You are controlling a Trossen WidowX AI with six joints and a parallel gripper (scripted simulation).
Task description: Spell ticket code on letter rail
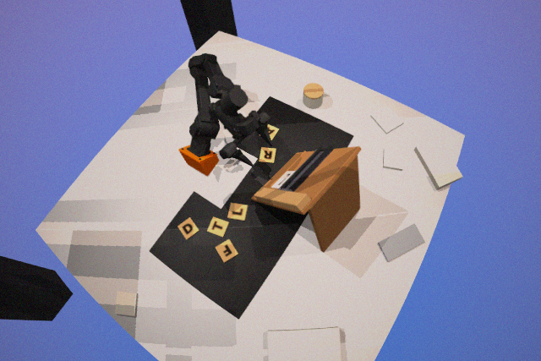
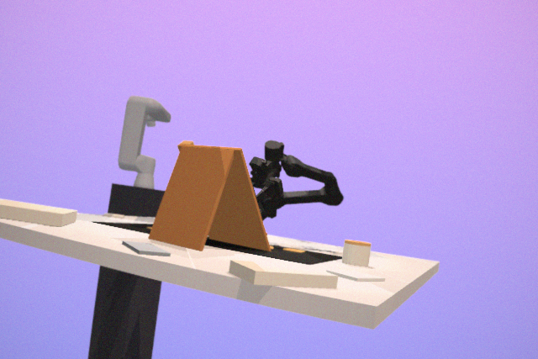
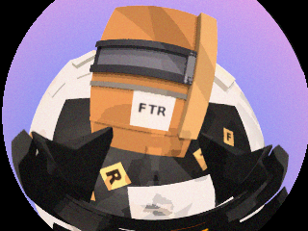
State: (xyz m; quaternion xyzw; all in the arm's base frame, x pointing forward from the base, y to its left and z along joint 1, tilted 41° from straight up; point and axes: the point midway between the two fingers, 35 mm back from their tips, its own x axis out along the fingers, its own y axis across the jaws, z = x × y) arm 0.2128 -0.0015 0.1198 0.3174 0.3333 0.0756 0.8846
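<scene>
Now: gripper tip 8 cm short of the white ticket, 7 cm above it and 1 cm to the left of it. From my gripper tip the other things lie so: grey slab 52 cm ahead, 15 cm below, 4 cm to the left.
</scene>
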